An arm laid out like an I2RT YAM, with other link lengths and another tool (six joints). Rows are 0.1 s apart.
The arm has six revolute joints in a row. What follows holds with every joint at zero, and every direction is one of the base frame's.
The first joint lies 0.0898 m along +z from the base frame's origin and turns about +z.
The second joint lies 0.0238 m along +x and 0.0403 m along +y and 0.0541 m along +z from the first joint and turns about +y.
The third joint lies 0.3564 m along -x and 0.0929 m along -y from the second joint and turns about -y.
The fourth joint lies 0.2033 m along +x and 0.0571 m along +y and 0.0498 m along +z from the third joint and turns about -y.
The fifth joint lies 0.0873 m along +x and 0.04 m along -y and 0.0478 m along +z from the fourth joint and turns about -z.
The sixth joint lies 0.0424 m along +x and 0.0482 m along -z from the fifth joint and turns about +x.
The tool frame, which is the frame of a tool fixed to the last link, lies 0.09 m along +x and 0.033 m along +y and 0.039 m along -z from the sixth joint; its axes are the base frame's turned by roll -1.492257, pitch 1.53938 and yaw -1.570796 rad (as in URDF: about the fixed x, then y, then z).
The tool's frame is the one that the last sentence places.
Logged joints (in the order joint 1, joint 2, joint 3, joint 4, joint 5, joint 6), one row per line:
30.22 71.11 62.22 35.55 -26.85 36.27
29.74 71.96 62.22 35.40 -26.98 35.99
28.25 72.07 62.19 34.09 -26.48 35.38
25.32 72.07 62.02 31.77 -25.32 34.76
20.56 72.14 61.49 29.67 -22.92 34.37
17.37 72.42 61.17 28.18 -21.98 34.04
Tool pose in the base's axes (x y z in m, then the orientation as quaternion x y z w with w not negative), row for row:
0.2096 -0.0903 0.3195 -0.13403 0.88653 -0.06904 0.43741
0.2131 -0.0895 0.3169 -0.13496 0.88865 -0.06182 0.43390
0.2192 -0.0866 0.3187 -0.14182 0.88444 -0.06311 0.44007
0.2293 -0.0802 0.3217 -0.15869 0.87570 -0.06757 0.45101
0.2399 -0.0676 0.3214 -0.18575 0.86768 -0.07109 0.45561
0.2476 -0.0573 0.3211 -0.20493 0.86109 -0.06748 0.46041
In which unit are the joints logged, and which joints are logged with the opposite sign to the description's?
The joints are logged in degrees. Opposite sign: joint 1, joint 4, joint 6.
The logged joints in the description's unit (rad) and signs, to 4 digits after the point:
-0.5274 1.2411 1.0859 -0.6205 -0.4686 -0.6330
-0.5191 1.2559 1.0859 -0.6178 -0.4709 -0.6281
-0.4931 1.2579 1.0854 -0.5950 -0.4622 -0.6175
-0.4419 1.2579 1.0825 -0.5545 -0.4419 -0.6067
-0.3588 1.2591 1.0732 -0.5178 -0.4000 -0.5999
-0.3032 1.2640 1.0676 -0.4918 -0.3836 -0.5941

